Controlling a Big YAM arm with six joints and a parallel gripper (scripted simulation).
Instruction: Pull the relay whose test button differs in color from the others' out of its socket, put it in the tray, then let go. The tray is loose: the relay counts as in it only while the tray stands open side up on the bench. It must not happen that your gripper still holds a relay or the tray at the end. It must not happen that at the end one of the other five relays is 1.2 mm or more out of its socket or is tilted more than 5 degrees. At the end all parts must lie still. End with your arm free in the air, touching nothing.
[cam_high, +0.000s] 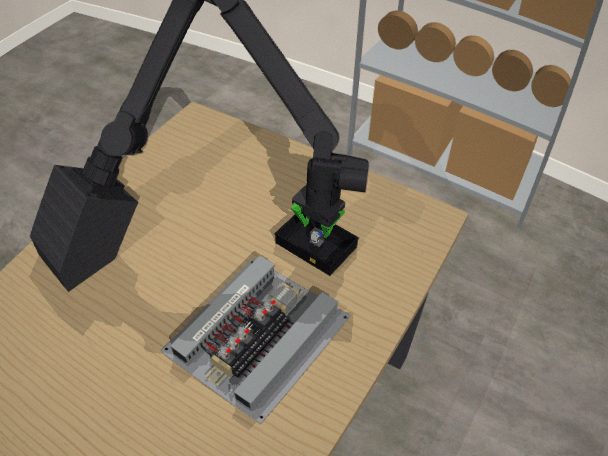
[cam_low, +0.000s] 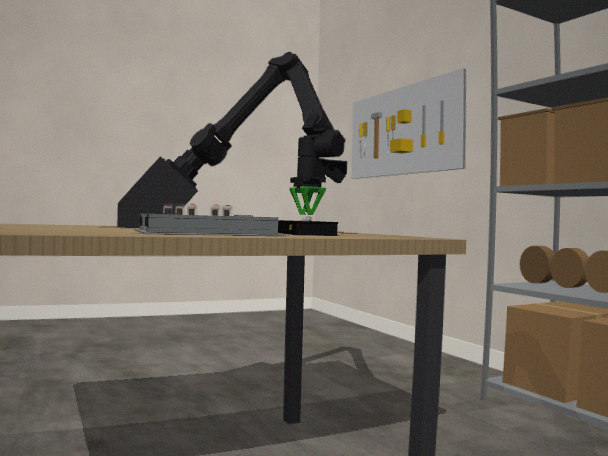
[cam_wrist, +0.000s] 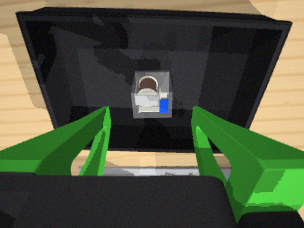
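Now: hand 3 cm above the grey relay. The rest, counted from my hand: black tray (4 cm below).
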